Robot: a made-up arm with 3 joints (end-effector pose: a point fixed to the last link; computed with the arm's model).
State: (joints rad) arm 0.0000 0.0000 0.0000
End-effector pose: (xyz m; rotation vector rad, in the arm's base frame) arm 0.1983 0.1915 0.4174 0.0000 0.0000 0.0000
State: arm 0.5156 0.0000 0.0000
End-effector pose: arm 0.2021 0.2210 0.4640 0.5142 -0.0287 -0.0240
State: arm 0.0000 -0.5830 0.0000
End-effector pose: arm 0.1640 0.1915 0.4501 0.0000 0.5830 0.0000
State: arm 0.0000 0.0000 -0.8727
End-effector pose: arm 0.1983 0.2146 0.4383 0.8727 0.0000 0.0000
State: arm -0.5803 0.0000 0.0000
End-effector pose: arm 0.1939 0.1358 0.3901 -0.5788 0.0322 0.0269
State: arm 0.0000 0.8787 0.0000
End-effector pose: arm 0.2683 0.1914 0.4151 0.0000 -0.8787 0.0000
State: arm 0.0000 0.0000 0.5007
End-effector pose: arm 0.1983 0.1732 0.4165 -0.5007 0.0000 -0.0001
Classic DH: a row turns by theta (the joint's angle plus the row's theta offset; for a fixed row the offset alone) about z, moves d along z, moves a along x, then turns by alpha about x. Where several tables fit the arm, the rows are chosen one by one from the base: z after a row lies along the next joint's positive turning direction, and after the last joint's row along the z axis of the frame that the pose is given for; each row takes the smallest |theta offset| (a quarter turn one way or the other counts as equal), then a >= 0, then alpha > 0; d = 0 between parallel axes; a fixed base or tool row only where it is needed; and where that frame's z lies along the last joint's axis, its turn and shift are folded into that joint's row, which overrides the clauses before.
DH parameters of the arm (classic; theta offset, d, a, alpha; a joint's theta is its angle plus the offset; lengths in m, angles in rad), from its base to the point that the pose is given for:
base (fixed): 1.5151 0.5059 0.1286 1.6172
joint 1: 1.5682 0.2293 -0.0045 -1.5152
joint 2: 0.0465 -0.0649 -0.0381 -1.5708
joint 3: 1.5708 0.0374 0.0109 1.5708
tool (fixed): -1.5708 -0.0353 0 0

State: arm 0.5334 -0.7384 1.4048
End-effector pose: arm 0.1724 0.1552 0.4930 -0.8297 0.4239 0.5888
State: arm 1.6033 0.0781 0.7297
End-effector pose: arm 0.2117 0.1959 0.5469 0.8689 -0.0843 -0.1679
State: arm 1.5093 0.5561 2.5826
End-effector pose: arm 0.2147 0.1563 0.5295 -1.0341 0.3082 -0.6138
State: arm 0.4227 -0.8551 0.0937
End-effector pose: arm 0.1568 0.1939 0.5006 0.3149 0.8078 0.1991
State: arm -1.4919 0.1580 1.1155
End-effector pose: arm 0.2042 0.0461 0.4543 -2.5885 -0.1677 0.1650
